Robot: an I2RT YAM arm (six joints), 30 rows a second.
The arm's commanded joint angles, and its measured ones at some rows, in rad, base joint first. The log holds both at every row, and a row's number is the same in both.
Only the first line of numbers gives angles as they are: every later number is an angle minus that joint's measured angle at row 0.
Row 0, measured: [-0.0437, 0.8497, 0.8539, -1.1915, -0.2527, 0.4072]
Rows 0 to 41, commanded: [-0.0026, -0.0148, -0.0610, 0.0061, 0.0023, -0.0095]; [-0.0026, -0.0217, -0.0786, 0.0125, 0.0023, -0.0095]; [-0.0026, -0.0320, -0.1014, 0.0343, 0.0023, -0.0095]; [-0.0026, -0.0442, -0.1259, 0.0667, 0.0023, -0.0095]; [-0.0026, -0.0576, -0.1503, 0.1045, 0.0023, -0.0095]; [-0.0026, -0.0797, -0.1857, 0.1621, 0.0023, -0.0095]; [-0.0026, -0.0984, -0.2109, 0.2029, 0.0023, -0.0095]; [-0.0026, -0.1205, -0.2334, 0.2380, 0.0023, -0.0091]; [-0.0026, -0.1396, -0.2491, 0.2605, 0.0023, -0.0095]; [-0.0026, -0.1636, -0.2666, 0.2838, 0.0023, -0.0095]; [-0.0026, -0.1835, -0.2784, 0.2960, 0.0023, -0.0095]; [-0.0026, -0.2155, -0.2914, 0.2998, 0.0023, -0.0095]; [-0.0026, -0.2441, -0.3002, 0.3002, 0.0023, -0.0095]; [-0.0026, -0.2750, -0.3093, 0.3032, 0.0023, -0.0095]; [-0.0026, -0.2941, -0.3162, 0.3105, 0.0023, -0.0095]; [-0.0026, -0.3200, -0.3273, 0.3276, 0.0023, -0.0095]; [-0.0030, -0.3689, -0.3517, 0.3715, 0.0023, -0.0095]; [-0.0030, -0.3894, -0.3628, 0.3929, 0.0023, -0.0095]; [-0.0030, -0.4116, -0.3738, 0.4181, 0.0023, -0.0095]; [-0.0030, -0.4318, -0.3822, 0.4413, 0.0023, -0.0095]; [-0.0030, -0.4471, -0.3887, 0.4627, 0.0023, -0.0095]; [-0.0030, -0.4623, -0.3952, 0.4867, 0.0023, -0.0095]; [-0.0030, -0.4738, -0.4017, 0.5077, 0.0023, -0.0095]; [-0.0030, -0.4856, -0.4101, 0.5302, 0.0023, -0.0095]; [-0.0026, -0.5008, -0.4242, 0.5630, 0.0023, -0.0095]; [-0.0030, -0.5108, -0.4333, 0.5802, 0.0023, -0.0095]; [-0.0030, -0.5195, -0.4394, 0.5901, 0.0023, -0.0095]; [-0.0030, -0.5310, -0.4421, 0.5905, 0.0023, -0.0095]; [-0.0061, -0.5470, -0.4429, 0.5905, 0.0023, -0.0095]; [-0.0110, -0.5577, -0.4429, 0.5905, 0.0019, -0.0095]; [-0.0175, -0.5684, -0.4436, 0.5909, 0.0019, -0.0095]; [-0.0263, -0.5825, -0.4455, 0.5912, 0.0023, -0.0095]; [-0.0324, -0.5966, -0.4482, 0.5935, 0.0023, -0.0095]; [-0.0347, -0.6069, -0.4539, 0.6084, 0.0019, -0.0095]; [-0.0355, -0.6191, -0.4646, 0.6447, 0.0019, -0.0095]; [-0.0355, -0.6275, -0.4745, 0.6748, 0.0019, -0.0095]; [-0.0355, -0.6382, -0.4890, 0.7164, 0.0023, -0.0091]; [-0.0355, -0.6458, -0.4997, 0.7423, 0.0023, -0.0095]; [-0.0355, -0.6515, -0.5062, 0.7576, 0.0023, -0.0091]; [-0.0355, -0.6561, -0.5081, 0.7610, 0.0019, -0.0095]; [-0.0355, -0.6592, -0.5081, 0.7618, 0.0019, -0.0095]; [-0.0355, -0.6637, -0.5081, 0.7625, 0.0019, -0.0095]
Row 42, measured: [-0.0271, -0.6431, -0.4959, 0.7526, 0.0004, 0.0004]
